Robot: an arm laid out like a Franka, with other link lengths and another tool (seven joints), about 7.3 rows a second.
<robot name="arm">
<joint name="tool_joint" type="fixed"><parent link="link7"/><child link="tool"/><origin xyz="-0.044 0.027 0.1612" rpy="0 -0.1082 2.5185"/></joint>
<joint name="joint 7" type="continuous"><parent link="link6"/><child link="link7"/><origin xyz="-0.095 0 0" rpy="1.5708 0 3.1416"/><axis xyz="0 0 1"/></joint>
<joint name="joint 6" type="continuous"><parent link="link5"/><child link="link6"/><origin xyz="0 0 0" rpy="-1.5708 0 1.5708"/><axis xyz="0 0 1"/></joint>
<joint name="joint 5" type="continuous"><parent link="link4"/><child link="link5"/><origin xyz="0.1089 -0.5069 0" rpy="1.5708 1.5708 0"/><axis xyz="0 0 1"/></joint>
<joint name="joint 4" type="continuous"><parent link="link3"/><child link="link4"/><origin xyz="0.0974 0 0" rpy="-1.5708 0 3.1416"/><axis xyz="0 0 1"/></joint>
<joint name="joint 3" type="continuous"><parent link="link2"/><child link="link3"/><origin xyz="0 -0.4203 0" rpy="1.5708 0 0"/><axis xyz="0 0 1"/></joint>
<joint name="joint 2" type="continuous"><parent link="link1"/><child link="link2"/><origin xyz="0 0 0" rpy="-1.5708 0 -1.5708"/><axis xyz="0 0 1"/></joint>
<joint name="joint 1" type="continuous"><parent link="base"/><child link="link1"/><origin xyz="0 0 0.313" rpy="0 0 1.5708"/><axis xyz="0 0 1"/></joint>
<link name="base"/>
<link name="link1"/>
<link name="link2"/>
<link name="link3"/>
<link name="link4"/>
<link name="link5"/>
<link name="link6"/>
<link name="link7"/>
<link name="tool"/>
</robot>
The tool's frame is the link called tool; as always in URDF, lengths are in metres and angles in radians. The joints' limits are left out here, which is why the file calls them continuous.
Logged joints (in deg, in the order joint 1, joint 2, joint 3, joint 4, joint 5, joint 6, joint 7), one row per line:
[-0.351, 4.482, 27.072, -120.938, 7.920, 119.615, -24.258]
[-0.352, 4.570, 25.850, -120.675, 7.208, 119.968, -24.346]
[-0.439, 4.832, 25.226, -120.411, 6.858, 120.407, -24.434]
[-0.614, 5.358, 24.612, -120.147, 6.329, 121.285, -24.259]
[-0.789, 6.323, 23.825, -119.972, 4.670, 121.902, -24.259]
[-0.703, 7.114, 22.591, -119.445, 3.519, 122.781, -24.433]
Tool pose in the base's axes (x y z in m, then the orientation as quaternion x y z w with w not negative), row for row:
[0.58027, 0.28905, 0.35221, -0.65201, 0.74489, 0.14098, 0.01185]
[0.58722, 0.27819, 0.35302, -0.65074, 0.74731, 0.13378, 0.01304]
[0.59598, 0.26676, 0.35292, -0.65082, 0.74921, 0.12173, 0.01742]
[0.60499, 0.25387, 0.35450, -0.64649, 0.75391, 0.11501, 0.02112]
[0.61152, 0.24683, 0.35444, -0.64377, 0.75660, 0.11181, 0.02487]
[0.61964, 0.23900, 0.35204, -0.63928, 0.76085, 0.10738, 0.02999]
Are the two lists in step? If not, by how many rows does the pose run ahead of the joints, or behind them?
The pose runs 2 rows behind the joints: the pose in row i belongs to the joints in row i - 2.
